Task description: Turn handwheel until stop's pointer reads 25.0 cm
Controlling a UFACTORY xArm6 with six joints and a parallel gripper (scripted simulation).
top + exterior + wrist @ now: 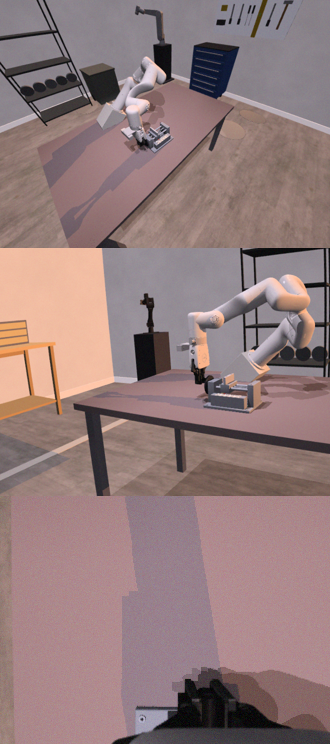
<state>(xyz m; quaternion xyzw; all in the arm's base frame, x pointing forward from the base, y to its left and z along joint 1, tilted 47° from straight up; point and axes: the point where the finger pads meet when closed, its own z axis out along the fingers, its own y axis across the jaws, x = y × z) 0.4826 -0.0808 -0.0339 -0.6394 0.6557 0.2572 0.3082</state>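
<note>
Right now my hand is 13 cm to the right of the sliding stop block and 1 cm above it. The rest, counted from my hand: black handwheel: 2 cm to the left, 1 cm below.
</note>
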